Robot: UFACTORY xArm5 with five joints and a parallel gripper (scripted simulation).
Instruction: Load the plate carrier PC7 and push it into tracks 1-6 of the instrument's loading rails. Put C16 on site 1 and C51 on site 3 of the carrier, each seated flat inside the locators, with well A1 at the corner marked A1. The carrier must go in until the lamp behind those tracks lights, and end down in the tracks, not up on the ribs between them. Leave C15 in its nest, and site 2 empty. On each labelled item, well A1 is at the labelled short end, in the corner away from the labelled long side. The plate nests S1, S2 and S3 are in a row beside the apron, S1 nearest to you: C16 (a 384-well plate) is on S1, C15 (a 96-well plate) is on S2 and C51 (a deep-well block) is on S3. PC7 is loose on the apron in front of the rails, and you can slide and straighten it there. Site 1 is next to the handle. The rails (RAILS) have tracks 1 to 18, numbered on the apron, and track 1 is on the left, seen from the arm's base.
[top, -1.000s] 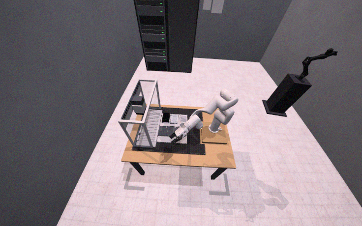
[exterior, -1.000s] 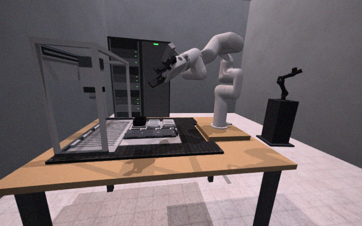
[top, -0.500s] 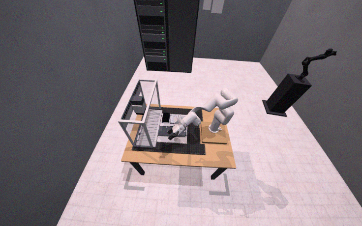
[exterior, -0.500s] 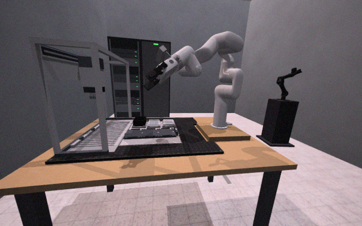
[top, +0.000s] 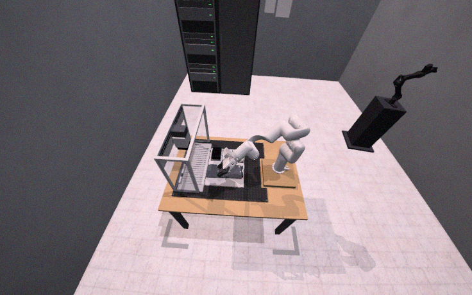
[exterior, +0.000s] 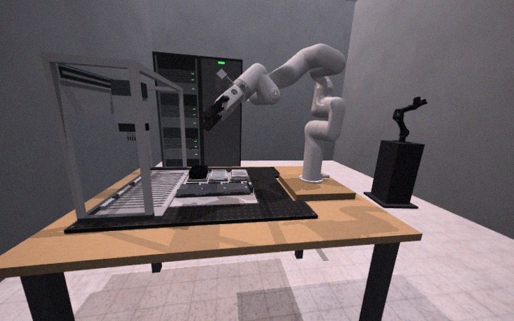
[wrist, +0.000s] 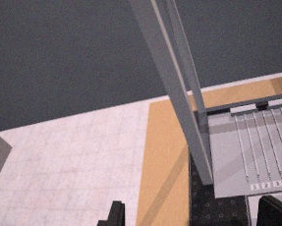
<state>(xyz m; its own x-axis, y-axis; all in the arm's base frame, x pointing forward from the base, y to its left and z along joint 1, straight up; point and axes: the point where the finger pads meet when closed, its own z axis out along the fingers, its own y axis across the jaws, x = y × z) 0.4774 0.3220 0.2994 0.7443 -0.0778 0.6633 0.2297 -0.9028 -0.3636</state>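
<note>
Right now my hand is 30 mm short of the 96-well plate C15, 370 mm to the left of it and 300 mm above it. From my hand the other things lie so: post (180 mm ahead, 50 mm to the left, 70 mm below); grey plate carrier PC7 (10 mm ahead, 190 mm to the right, 300 mm below).
</note>
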